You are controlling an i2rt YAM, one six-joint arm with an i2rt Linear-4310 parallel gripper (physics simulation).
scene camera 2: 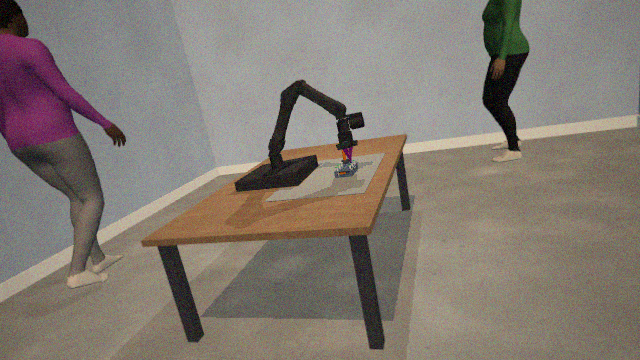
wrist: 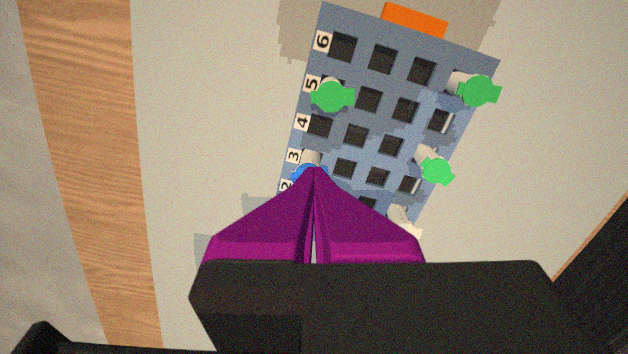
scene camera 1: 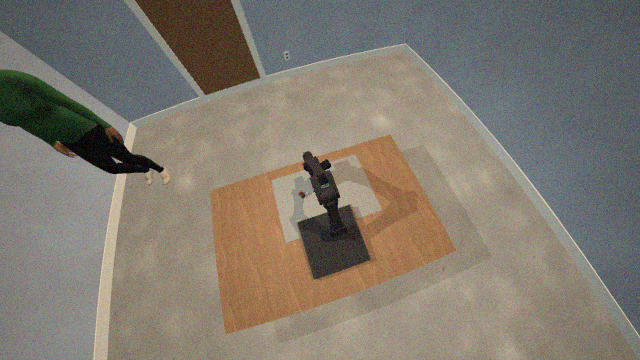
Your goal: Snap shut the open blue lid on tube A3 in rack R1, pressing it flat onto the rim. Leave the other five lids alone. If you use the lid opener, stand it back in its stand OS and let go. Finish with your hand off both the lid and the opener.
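Places are measured from the arm's base along level axes (x back, y right, z up), in metres.
Pixels of known places: gripper, fingertip midpoint: (scene camera 2: 350, 162) (wrist: 314, 177); arm's base at its link origin: (scene camera 2: 278, 169) (scene camera 1: 338, 233).
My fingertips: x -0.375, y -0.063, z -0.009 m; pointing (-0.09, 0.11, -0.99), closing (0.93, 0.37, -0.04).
For each thing: its top centre in the pictures, then the offset to it from my fingertips. "pt": a spot on its surface instead. Level surfaces: height alone.
- blue lid at its top centre: (wrist: 308, 175) dx -0.003, dy +0.000, dz +0.001 m
- blue rack R1 at its top centre: (wrist: 375, 166) (scene camera 2: 345, 163) dx +0.024, dy +0.017, dz +0.001 m
- white tube at a spot on its surface: (wrist: 311, 157) pt dx -0.004, dy +0.006, dz -0.009 m
- lid opener at its top centre: (scene camera 2: 343, 149) dx +0.084, dy -0.125, dz +0.037 m
- white lid at its top centre: (wrist: 403, 233) dx +0.057, dy -0.012, dz +0.001 m
- orange block at a spot on its surface: (wrist: 415, 20) pt dx +0.016, dy +0.081, dz -0.024 m
- grey mat at its surface level: dz -0.048 m
- wooden table at its surface level: dz -0.051 m
The blue lid (wrist: 300, 172) of tube A3 shows at row 3 of the blue rack R1 (wrist: 350, 20) (scene camera 2: 345, 173), partly hidden by my fingertips. The white tube (wrist: 311, 157) shows beside it. How flat the lid lies on the rim cannot be told. My gripper (wrist: 314, 177) (scene camera 2: 349, 159) is shut and empty, its magenta fingertips together over the blue lid, overlapping its edge in the wrist view; contact is unclear. An upright orange piece, perhaps the lid opener, (scene camera 2: 344, 155) shows beside the fingers. Its stand OS cannot be made out.
Green lids (wrist: 332, 96) (wrist: 479, 91) (wrist: 437, 171) and a white lid (wrist: 412, 231) stand on other tubes. An orange block (wrist: 415, 20) is at the rack's far edge. The rack is on a grey mat (wrist: 200, 100) (scene camera 2: 300, 192) on the wooden table (scene camera 1: 255, 280). People stand nearby.
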